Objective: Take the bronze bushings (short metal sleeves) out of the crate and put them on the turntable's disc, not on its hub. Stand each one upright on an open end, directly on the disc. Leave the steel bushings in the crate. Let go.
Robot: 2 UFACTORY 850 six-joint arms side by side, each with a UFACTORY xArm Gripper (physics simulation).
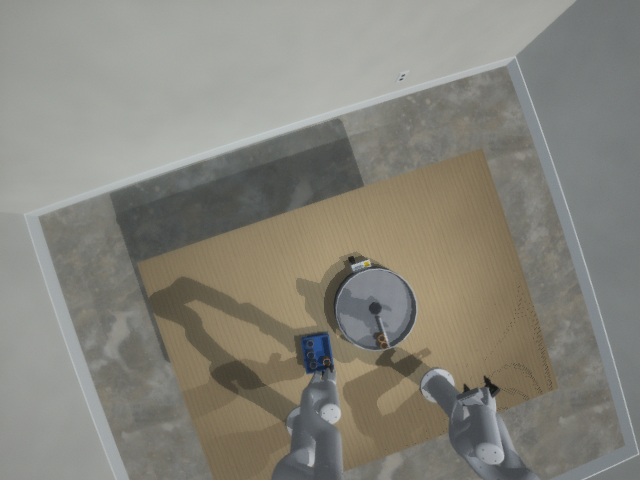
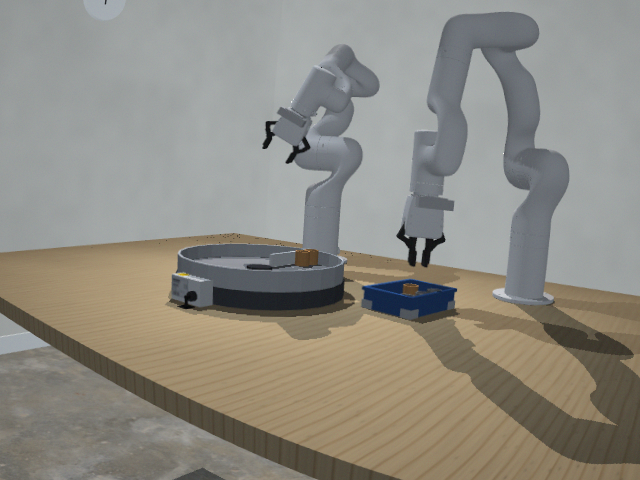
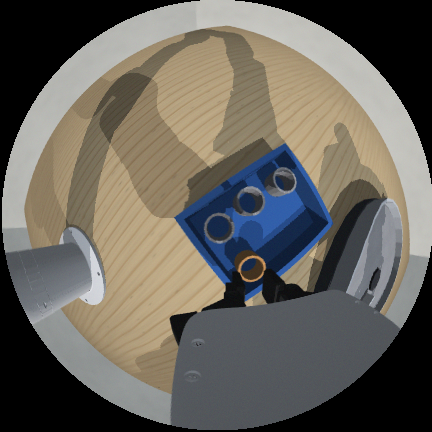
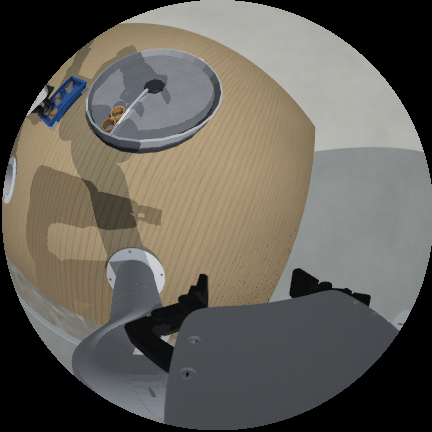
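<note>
One bronze bushing (image 1: 326,361) (image 2: 410,289) (image 3: 243,258) stands upright in the blue crate (image 2: 387,302) (image 3: 305,172). Three steel bushings, the near one (image 3: 206,228), the middle one (image 3: 236,201) and the far one (image 3: 272,187), stand in a row along the crate's other side. Two bronze bushings, one (image 2: 302,257) (image 4: 117,107) and another (image 2: 313,256) (image 4: 103,124), stand upright side by side on the turntable's disc (image 1: 361,289) (image 4: 190,100), against the divider bar. My left gripper (image 2: 418,264) (image 3: 250,282) is open above the crate's bronze bushing, not touching it. My right gripper (image 2: 277,154) (image 4: 251,286) is open and empty, raised away from the turntable.
The turntable has a raised rim (image 2: 261,277), a dark central hub (image 1: 375,308) (image 4: 154,86) and a divider bar (image 1: 381,324) (image 4: 132,104) running from hub to rim. A control box (image 1: 361,265) (image 2: 191,290) is on its side. The crate stands close beside the turntable.
</note>
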